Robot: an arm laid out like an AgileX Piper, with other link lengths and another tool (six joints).
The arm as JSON. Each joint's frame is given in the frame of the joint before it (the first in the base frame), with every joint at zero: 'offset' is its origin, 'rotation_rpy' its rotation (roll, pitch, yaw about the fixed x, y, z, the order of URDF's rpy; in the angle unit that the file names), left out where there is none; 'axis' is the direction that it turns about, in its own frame. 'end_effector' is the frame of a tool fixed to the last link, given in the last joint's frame.
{
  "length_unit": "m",
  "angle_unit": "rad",
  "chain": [
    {
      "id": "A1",
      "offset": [
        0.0,
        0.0,
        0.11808
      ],
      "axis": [
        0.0,
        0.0,
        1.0
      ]
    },
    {
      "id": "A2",
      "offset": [
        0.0,
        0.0,
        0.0
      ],
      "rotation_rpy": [
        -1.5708,
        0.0,
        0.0
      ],
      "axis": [
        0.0,
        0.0,
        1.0
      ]
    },
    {
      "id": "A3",
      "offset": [
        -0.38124,
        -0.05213,
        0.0
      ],
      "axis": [
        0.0,
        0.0,
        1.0
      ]
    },
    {
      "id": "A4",
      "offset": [
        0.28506,
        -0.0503,
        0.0
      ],
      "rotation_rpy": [
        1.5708,
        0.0,
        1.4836
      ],
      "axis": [
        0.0,
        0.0,
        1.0
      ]
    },
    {
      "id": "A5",
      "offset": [
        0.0,
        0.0,
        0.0
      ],
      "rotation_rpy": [
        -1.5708,
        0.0,
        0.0
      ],
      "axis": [
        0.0,
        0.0,
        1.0
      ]
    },
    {
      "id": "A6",
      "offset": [
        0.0,
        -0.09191,
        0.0
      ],
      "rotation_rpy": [
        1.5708,
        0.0,
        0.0
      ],
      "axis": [
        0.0,
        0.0,
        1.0
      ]
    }
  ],
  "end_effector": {
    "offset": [
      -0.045,
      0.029,
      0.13
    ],
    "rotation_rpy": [
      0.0,
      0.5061,
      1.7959
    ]
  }
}
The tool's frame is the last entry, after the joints.
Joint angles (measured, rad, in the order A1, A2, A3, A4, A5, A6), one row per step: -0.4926, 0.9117, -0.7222, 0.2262, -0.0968, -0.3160; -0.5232, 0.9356, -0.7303, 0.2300, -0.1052, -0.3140; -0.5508, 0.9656, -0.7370, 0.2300, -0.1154, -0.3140; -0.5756, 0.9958, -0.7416, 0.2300, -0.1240, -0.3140; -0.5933, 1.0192, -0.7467, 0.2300, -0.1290, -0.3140; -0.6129, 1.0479, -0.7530, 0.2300, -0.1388, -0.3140; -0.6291, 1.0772, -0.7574, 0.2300, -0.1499, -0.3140; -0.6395, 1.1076, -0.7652, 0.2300, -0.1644, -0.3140; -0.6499, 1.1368, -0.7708, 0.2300, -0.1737, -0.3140; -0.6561, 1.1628, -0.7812, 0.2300, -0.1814, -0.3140
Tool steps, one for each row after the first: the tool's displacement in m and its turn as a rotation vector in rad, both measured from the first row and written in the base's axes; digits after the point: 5 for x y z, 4 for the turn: 0.00279, -0.01376, -0.00161, 0.0085, 0.0039, -0.0329; 0.00748, -0.02785, -0.00597, 0.0150, 0.0155, -0.0629; 0.01221, -0.04143, -0.01213, 0.0237, 0.0303, -0.0896; 0.01582, -0.05161, -0.01670, 0.0307, 0.0417, -0.1085; 0.02006, -0.06375, -0.02174, 0.0375, 0.0526, -0.1303; 0.02467, -0.07513, -0.02797, 0.0450, 0.0646, -0.1490; 0.03037, -0.08514, -0.03244, 0.0493, 0.0719, -0.1626; 0.03568, -0.09481, -0.03901, 0.0570, 0.0842, -0.1751; 0.04111, -0.10257, -0.04247, 0.0613, 0.0911, -0.1830
